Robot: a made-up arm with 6 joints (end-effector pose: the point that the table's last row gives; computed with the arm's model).
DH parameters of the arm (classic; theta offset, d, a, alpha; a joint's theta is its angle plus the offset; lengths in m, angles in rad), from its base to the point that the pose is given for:
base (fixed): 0 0.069 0 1.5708
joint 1: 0 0.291 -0.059 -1.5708
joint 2: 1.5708 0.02 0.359 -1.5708
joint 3: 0 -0.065 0.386 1.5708
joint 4: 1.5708 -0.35 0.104 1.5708
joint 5: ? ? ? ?
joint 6: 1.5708 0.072 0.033 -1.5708
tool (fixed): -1.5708 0.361 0 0
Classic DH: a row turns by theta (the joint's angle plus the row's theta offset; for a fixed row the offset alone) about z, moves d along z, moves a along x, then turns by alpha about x.
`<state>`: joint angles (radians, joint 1 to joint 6).
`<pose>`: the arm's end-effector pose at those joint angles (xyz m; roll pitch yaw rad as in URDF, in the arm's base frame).
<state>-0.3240 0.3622 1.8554 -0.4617 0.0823 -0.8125</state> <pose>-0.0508 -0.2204 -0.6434 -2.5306 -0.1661 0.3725</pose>
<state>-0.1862 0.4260 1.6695 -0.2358 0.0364 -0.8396</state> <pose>-0.1193 -0.1290 -0.7092 -2.4287 -0.0671 0.4011</pose>
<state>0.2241 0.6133 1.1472 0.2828 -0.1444 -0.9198</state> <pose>-0.2730 0.0754 -0.8111 -2.1920 0.0464 0.8448</pose>
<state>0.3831 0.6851 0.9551 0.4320 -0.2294 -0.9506</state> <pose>-0.3104 0.0980 -0.8396 -2.1541 0.0305 1.0888</pose>
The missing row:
joint 5: -1.5708 0.157 0.03 1.5708
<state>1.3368 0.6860 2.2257 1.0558 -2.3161 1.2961</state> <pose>-0.1535 -0.2134 0.1279 -0.2171 0.9743 1.9699</pose>
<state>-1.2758 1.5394 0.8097 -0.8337 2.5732 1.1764</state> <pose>-0.6368 -0.4002 0.1800 -2.2536 0.1845 -2.5294</pose>
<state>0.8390 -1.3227 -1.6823 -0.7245 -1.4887 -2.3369</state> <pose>-0.0155 -0.6088 0.9433 -1.0851 0.9423 -2.6036</pose>
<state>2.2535 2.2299 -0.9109 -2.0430 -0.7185 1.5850</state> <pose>0.2682 -0.9292 -0.6507 -1.5129 -0.9499 2.6008</pose>
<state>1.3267 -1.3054 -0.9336 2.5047 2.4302 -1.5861</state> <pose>0.4057 -0.0711 0.4293 -2.4702 -0.2157 -0.5617</pose>
